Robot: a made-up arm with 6 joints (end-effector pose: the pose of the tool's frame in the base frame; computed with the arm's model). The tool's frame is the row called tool. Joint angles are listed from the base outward.
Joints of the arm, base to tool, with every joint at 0 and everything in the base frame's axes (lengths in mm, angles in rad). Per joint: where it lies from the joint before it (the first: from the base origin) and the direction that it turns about. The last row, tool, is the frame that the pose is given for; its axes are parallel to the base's.
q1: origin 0 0 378 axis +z
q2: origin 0 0 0 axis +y
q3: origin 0 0 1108 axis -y
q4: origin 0 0 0 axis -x
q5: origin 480 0 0 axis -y
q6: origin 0 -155 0 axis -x
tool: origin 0 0 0
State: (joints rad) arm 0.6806 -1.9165 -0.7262 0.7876 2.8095 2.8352
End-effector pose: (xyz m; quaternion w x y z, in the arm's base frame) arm -0.6821 -0.6930 0.4890 0.0390 -0.4543 0.2663 0.8492
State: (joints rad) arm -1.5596 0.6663 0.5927 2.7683 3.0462 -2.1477
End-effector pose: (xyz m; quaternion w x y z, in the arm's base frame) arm 0.1574 -1.1660 1.2701 0.4557 0.5515 0.5454 0.4368
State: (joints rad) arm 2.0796 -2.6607 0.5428 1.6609 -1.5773 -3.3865
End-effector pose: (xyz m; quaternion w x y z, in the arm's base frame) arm 0.4662 -0.8645 -0.7881 0.7723 -0.5792 -0.1170 0.2332
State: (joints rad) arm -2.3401 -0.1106 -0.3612 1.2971 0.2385 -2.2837
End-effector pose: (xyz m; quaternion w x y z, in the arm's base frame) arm -0.2942 -0.2436 1.5048 0.3892 0.3119 -0.3902 -0.7739
